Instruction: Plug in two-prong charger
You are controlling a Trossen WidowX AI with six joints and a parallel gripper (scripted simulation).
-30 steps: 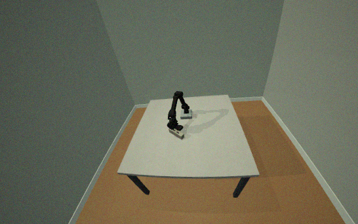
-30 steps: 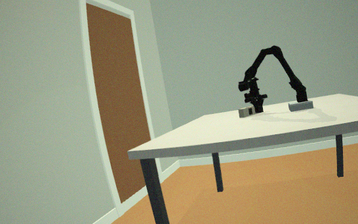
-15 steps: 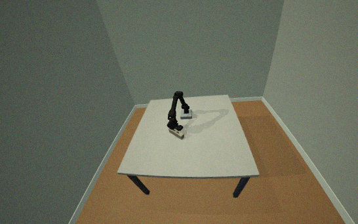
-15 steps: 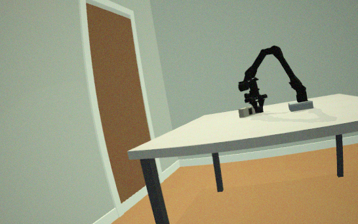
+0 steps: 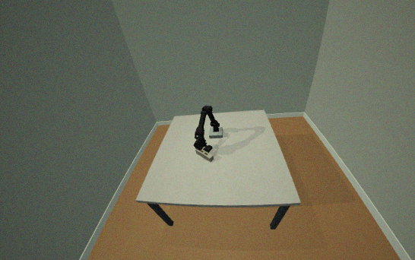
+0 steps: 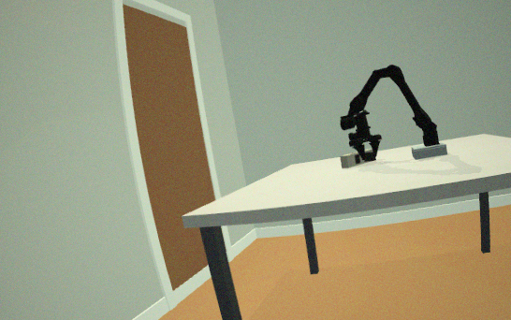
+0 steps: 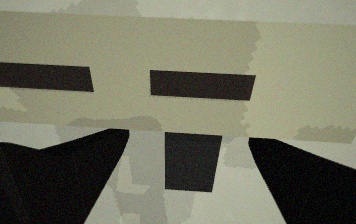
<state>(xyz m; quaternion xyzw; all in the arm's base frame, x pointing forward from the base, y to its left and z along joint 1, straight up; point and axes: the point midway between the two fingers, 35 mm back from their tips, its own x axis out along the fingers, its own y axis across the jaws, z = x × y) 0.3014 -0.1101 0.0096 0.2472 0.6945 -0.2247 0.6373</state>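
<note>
My gripper tip is 1 cm short of the two-prong charger, 1 cm to the left of it and 1 cm below it.
</note>
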